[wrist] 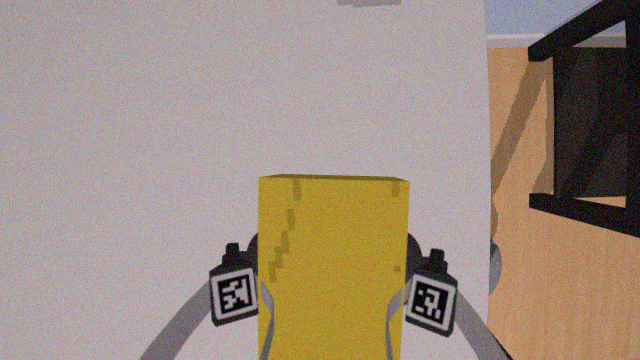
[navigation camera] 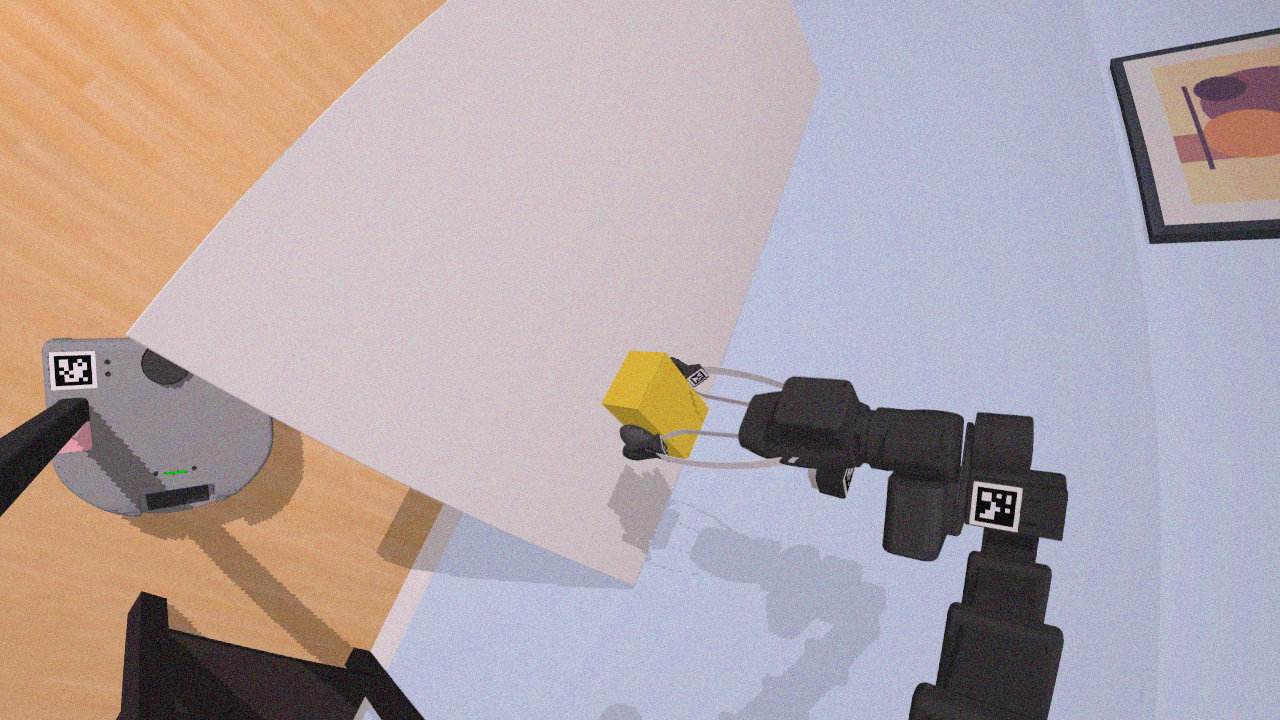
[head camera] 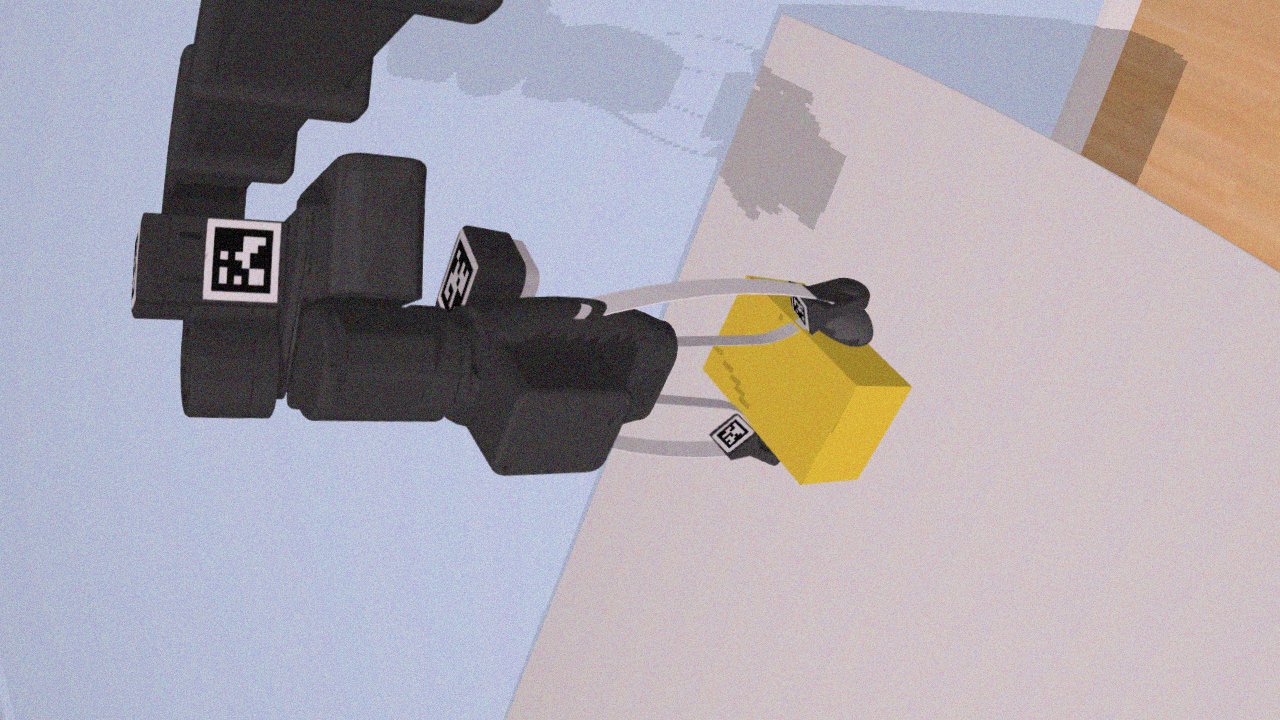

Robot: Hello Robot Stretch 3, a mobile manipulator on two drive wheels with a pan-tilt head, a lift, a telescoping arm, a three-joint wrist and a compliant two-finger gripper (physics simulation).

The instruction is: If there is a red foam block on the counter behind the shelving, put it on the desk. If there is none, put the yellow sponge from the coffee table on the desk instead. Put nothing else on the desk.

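Pixels of known places: robot's base at its link origin: (navigation camera: 167, 361).
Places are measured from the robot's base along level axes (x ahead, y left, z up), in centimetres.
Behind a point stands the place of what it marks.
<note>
A yellow block, the sponge (head camera: 805, 402) @(y -35.8, x -0.6, z 96.4 cm) (navigation camera: 651, 394) @(y -34.2, x -0.2, z 96.5 cm) (wrist: 334, 220), is held between the two fingertips of my gripper (head camera: 798, 380) @(y -38.5, x -2.2, z 91.3 cm) (navigation camera: 664, 404) @(y -38.5, x -2.2, z 91.3 cm) (wrist: 334, 253) @(y -38.5, x -2.2, z 91.3 cm). My gripper is shut on it, with one fingertip against each side. The sponge is over a pale, flat top that looks like the desk (head camera: 895, 582) @(y -48.7, x 13.8, z 72.1 cm) (navigation camera: 447, 223) @(y -26.9, x 17.9, z 72.1 cm) (wrist: 125, 125), near its edge on the wall side. The arm's shadow falls on the top apart from the sponge, so the sponge appears raised above it. The height of the gap is hard to tell. No red foam block shows in these views.
A blue wall (head camera: 268, 582) @(y -104.7, x 18.8, z 109.3 cm) (navigation camera: 939, 223) @(y -111.3, x 28.3, z 109.7 cm) with a framed picture (navigation camera: 1134, 152) @(y -117.0, x 40.0, z 144.7 cm) runs along the desk's long side. My grey base (navigation camera: 214, 420) @(y -6.9, x -10.4, z 16.0 cm) stands on the wooden floor (head camera: 1226, 107) @(y -35.3, x -42.6, z 0.0 cm) (navigation camera: 223, 80) @(y -9.1, x 59.1, z 0.0 cm) by a desk corner. A black piece of furniture (navigation camera: 241, 671) @(y -5.6, x -61.5, z 15.1 cm) (wrist: 585, 130) stands beyond the desk's short edge.
</note>
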